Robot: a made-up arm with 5 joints. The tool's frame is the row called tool.
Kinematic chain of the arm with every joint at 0, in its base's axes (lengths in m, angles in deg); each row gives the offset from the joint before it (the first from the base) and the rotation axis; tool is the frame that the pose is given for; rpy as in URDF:
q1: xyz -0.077 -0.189 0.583 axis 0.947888 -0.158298 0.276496
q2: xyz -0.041 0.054 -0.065 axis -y
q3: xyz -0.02 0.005 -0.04 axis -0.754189 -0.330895 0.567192
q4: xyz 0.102 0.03 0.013 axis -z
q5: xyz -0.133 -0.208 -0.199 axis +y
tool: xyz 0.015 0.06 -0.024 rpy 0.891 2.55 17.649
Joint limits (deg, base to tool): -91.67..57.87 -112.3..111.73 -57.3..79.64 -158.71..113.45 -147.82..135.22
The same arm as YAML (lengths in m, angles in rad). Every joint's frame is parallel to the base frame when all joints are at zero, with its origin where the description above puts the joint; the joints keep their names.
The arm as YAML. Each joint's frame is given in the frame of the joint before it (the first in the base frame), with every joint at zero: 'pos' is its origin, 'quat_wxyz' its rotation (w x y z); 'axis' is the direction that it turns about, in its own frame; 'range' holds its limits. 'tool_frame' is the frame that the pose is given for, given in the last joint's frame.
length_unit: m
angle_unit: rad
joints:
  - joint: q1
    pos: [-0.077, -0.189, 0.583]
    quat_wxyz: [1.0, 0.0, 0.0, 0.0]
    axis: [0.947888, -0.158298, 0.276496]
    range: [-1.5999, 1.01]
  - joint: q2
    pos: [-0.041, 0.054, -0.065]
    quat_wxyz: [1.0, 0.0, 0.0, 0.0]
    axis: [0.0, -1.0, 0.0]
    range: [-1.96, 1.9501]
  - joint: q3
    pos: [-0.02, 0.005, -0.04]
    quat_wxyz: [1.0, 0.0, 0.0, 0.0]
    axis: [-0.754189, -0.330895, 0.567192]
    range: [-1.0001, 1.39]
  - joint: q4
    pos: [0.102, 0.03, 0.013]
    quat_wxyz: [1.0, 0.0, 0.0, 0.0]
    axis: [0.0, 0.0, -1.0]
    range: [-2.77, 1.9801]
  - joint: q5
    pos: [-0.133, -0.208, -0.199]
    quat_wxyz: [1.0, 0.0, 0.0, 0.0]
    axis: [0.0, 1.0, 0.0]
    range: [-2.5799, 2.36]
tool_frame:
  pos: [0.015, 0.06, -0.024]
  quat_wxyz: [0.987915, 0.004268, 0.02318, 0.153195]

